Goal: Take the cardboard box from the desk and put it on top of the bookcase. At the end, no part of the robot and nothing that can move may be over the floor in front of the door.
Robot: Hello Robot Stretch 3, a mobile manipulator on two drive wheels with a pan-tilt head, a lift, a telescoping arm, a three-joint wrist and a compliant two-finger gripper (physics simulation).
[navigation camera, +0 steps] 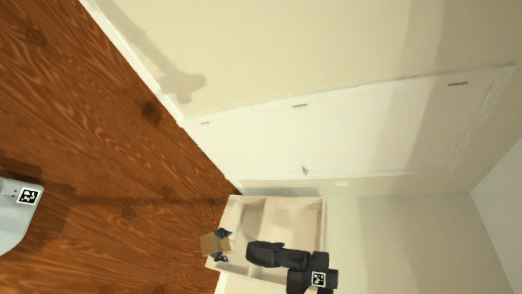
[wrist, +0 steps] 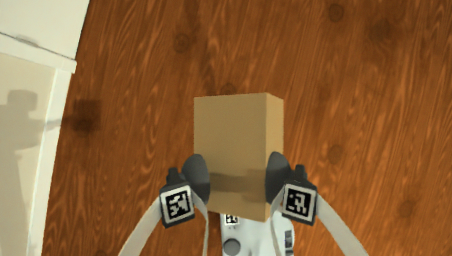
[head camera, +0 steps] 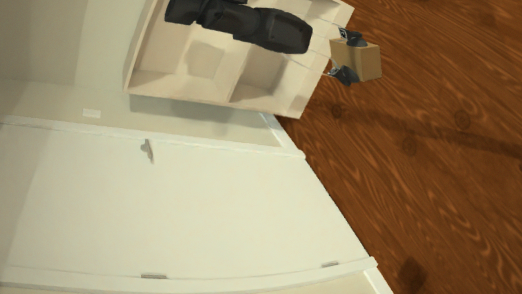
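Seen in the pictures: gripper, fingertip midpoint: [navigation camera: 213,242] [wrist: 234,170] [head camera: 359,61]; robot's base, link origin: [wrist: 232,228].
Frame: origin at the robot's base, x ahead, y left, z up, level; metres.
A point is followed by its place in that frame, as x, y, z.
Observation:
The cardboard box [head camera: 369,62] {-0.023, -0.470, 0.862} [navigation camera: 211,245] {-0.024, -0.470, 0.873} [wrist: 232,130] {-0.019, -0.535, 0.879} is held up in the air, with wood floor behind it in all three views. My gripper [head camera: 351,58] {-0.020, -0.500, 0.857} [navigation camera: 220,245] {-0.020, -0.500, 0.857} [wrist: 234,170] {-0.020, -0.500, 0.857} is shut on the box, with one dark fingertip pad on each side. The pale bookcase [head camera: 301,100] {0.223, -1.727, 0.049} [navigation camera: 228,212] {0.129, -1.698, 0.065} stands against the wall by the door; its open compartments show, and my wrist and fingers overlap it in the head and navigation views. The white door [head camera: 200,210] {0.643, -1.206, 0.744} [navigation camera: 350,135] {0.652, -1.175, 1.307} is closed. The desk does not show.
My light grey base [navigation camera: 15,215] {-0.079, -0.116, 0.161} [wrist: 255,235] {-0.097, -0.046, 0.160} stands on the wood floor [head camera: 450,200] {0.313, -0.587, 0.001} [navigation camera: 100,150] {0.311, -0.367, 0.000} [wrist: 360,100] {-0.652, -0.597, 0.001}, partly cut off at the frame edges. In the wrist view, white door trim and skirting run along the left. Arm shadows fall on the wall and floor.

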